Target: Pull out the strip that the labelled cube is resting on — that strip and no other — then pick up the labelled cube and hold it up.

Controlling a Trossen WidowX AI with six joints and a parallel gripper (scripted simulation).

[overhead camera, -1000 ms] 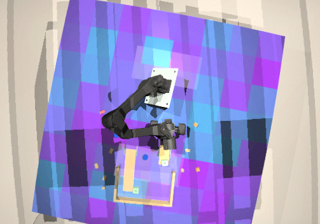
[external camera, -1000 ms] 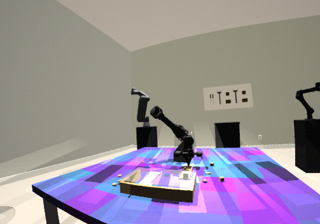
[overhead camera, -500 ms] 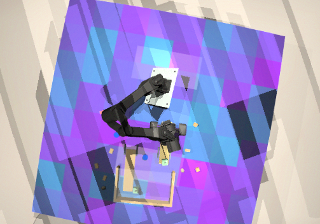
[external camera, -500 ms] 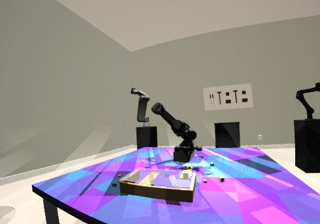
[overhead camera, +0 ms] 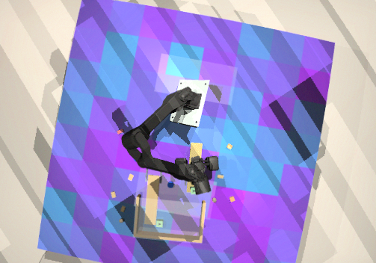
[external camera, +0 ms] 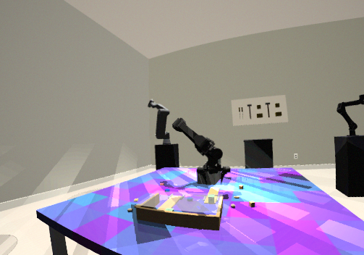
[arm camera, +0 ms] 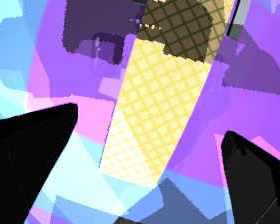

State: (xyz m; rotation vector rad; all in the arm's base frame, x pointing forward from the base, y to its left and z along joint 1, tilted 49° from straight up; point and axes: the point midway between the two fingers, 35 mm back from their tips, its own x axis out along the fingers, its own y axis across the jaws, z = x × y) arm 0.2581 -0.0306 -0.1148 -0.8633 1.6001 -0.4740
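Now: gripper tip 5 cm above the yellow cross-hatched strip and 3 cm short of it. The rest, counted from my gripper tip: red piece (38 cm to the right, 6 cm behind, 5 cm below).
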